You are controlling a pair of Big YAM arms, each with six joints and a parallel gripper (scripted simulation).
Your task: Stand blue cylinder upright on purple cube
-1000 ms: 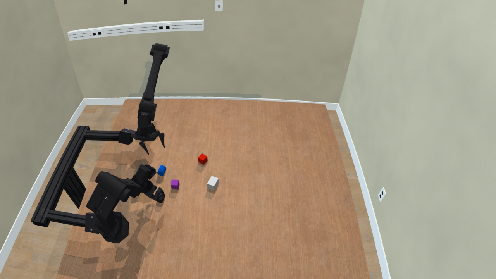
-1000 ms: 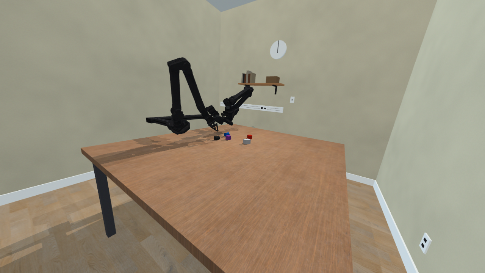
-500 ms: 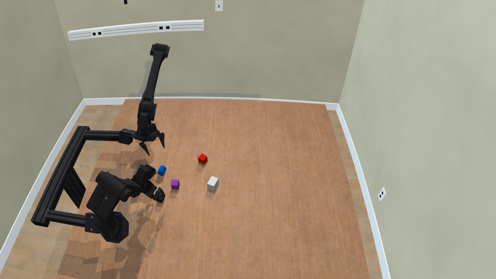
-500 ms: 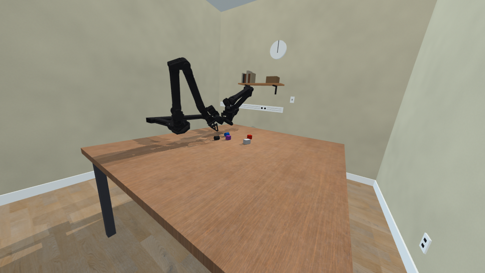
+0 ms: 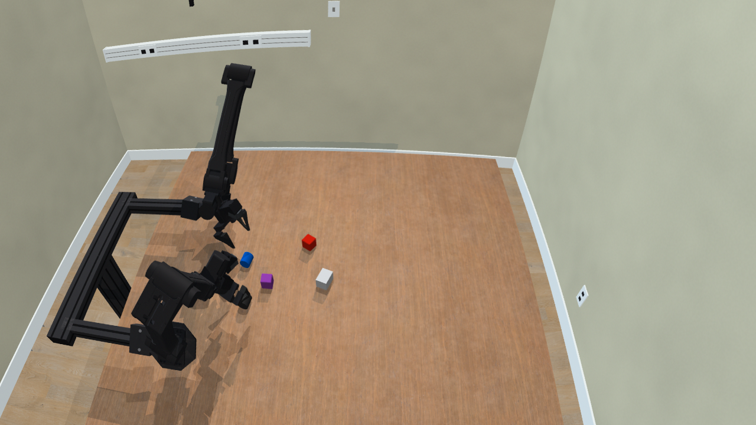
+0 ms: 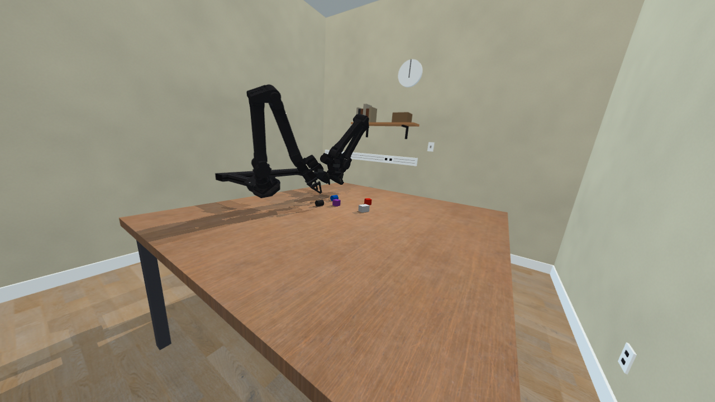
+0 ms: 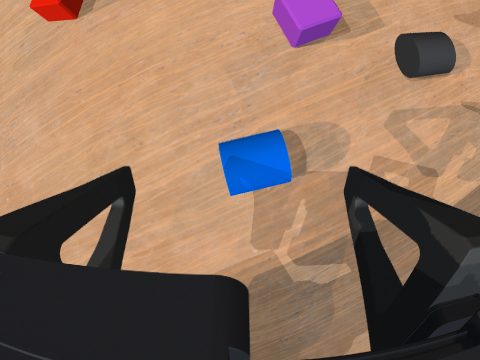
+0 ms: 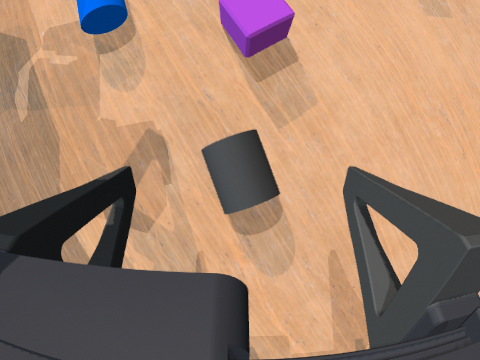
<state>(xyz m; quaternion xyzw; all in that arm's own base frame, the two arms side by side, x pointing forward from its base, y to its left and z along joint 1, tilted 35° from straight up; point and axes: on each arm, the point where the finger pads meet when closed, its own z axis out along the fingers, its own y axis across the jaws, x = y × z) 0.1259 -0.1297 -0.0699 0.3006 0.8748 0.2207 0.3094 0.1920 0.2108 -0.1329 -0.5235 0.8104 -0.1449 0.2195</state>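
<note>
My left gripper is now 11 cm above the blue cylinder, 1 cm to the left of it and 1 cm short of it. Also, from my left hand: red cube (23 cm ahead, 11 cm below, 9 cm to the left); then purple cube (11 cm below, 11 cm ahead, 10 cm to the right); then black cylinder (20 cm to the right, 11 cm below, 4 cm ahead).
</note>
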